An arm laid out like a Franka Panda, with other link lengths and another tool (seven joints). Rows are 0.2 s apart.
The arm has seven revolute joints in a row. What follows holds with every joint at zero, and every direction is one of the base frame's. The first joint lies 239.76 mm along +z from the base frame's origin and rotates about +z. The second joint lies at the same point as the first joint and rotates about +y. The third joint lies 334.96 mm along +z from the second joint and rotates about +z. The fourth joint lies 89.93 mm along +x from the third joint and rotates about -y. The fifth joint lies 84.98 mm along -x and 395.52 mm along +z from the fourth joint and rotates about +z. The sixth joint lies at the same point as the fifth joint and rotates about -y. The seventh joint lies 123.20 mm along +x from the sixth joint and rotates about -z. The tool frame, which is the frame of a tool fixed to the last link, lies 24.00 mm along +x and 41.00 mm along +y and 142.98 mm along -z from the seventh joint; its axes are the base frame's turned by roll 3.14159, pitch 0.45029 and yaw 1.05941 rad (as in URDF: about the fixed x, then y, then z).
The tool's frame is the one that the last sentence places.
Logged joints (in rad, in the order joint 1, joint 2, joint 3, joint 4, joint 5, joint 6, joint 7), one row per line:
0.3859, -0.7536, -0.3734, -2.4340, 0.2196, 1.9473, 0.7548
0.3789, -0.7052, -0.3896, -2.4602, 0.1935, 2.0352, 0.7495
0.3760, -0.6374, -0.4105, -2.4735, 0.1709, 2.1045, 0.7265
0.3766, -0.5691, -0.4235, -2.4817, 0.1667, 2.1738, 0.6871
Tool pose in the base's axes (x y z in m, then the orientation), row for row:
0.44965, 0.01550, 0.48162, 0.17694, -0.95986, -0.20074, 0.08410
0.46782, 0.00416, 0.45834, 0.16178, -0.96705, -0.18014, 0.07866
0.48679, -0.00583, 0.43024, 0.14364, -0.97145, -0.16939, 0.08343
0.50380, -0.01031, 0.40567, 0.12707, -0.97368, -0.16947, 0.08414
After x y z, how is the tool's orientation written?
As a quaternion, w x y z.
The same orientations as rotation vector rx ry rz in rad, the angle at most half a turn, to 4 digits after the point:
-2.7169, -0.5682, 0.2380
-2.7602, -0.5142, 0.2245
-2.8009, -0.4884, 0.2405
-2.8338, -0.4932, 0.2449

